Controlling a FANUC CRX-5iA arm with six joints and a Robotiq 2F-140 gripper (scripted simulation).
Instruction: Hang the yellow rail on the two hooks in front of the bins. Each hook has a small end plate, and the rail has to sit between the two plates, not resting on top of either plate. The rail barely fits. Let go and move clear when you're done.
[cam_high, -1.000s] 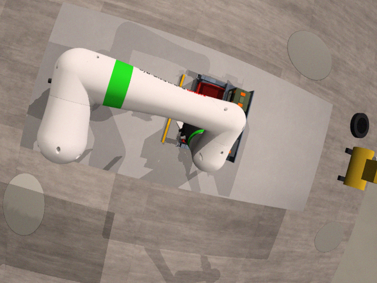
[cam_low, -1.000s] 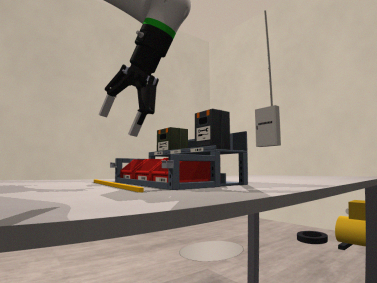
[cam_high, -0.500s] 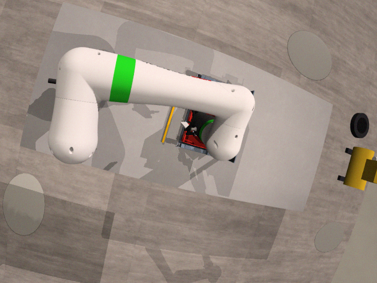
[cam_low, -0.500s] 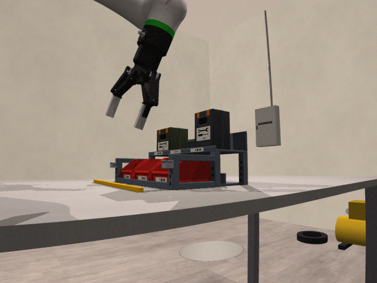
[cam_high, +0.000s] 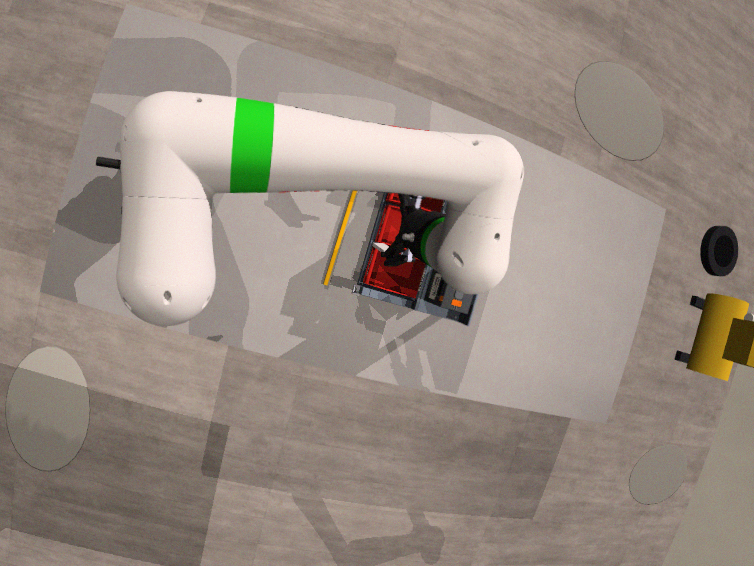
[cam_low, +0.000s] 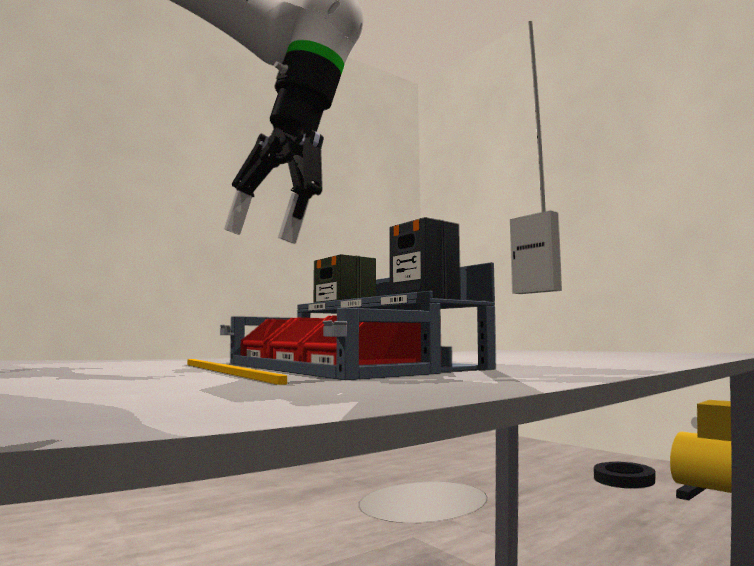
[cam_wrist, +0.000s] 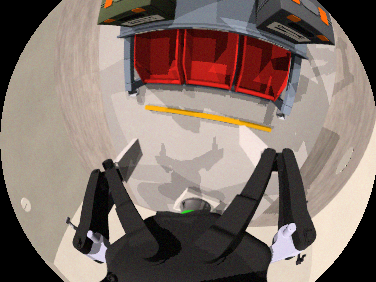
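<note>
Now: the yellow rail 200 mm below my hand, 50 mm behind it and 10 mm to the right of it. Round my hand: green box (230 mm ahead, 80 mm to the left, 60 mm below); then dark box (200 mm ahead, 150 mm to the right, 50 mm below).
</note>
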